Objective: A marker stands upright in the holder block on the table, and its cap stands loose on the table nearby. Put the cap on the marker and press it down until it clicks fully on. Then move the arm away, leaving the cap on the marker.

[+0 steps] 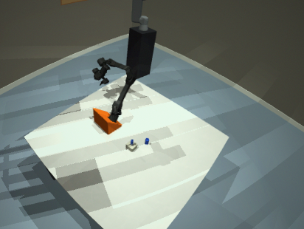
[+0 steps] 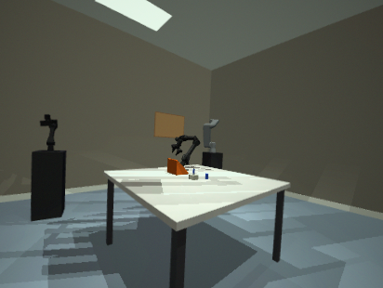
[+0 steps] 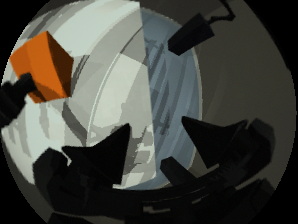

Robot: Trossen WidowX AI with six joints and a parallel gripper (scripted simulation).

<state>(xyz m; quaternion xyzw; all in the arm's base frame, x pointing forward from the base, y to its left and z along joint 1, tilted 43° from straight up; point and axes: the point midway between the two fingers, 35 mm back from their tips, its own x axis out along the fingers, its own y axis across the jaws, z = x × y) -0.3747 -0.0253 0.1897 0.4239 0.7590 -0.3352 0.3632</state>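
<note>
Now: the blue marker cap 700 mm ahead of my gripper tip, 20 mm to the left of it and 150 mm below it. Round my gripper tip: holder block: 660 mm ahead, 110 mm to the right, 150 mm below.
</note>
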